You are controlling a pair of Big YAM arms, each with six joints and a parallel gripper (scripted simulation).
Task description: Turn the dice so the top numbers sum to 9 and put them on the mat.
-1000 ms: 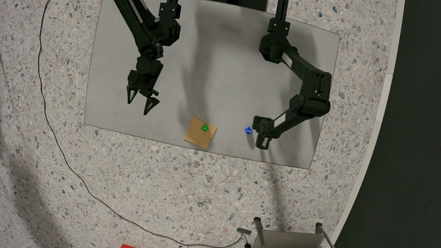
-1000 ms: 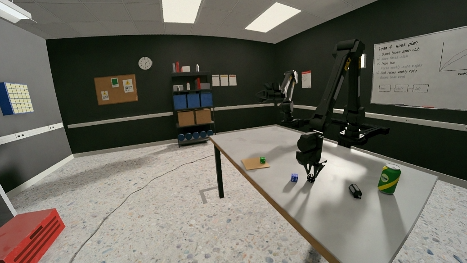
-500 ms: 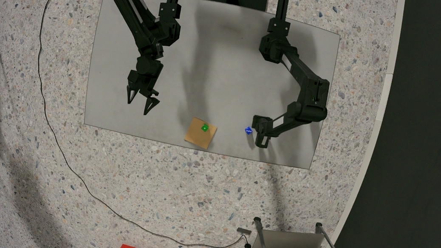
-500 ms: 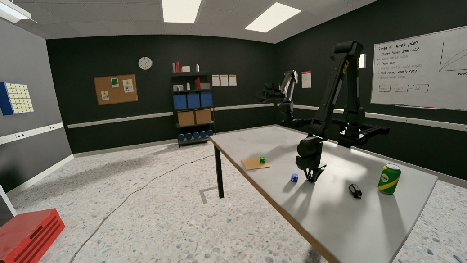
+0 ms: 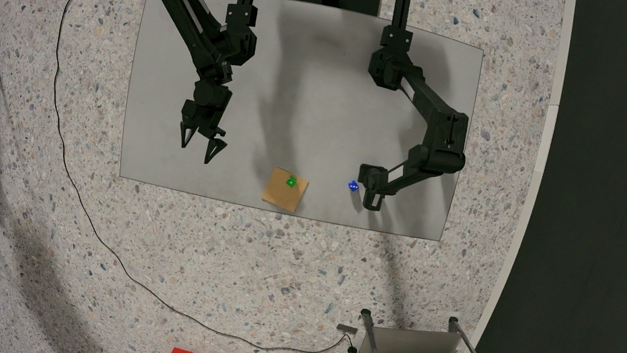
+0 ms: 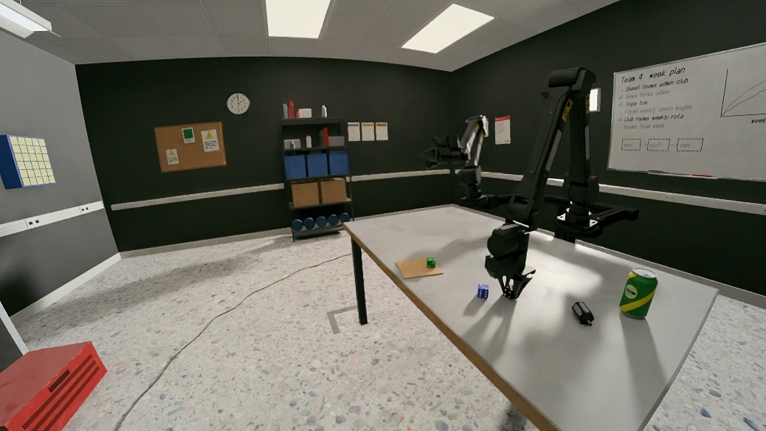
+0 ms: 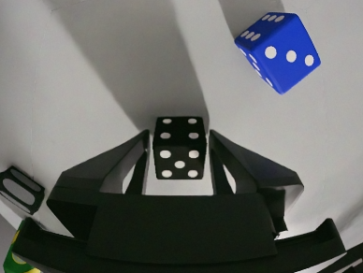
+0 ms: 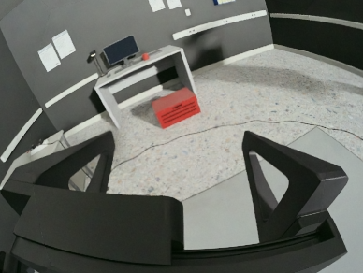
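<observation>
Right now my left hand is right at the black die. The rest, counted from my left hand: blue die 7 cm ahead, 5 cm to the right; then brown square mat 31 cm to the right, 13 cm ahead, 1 cm below; then green die 29 cm to the right, 9 cm ahead, 1 cm above.
</observation>
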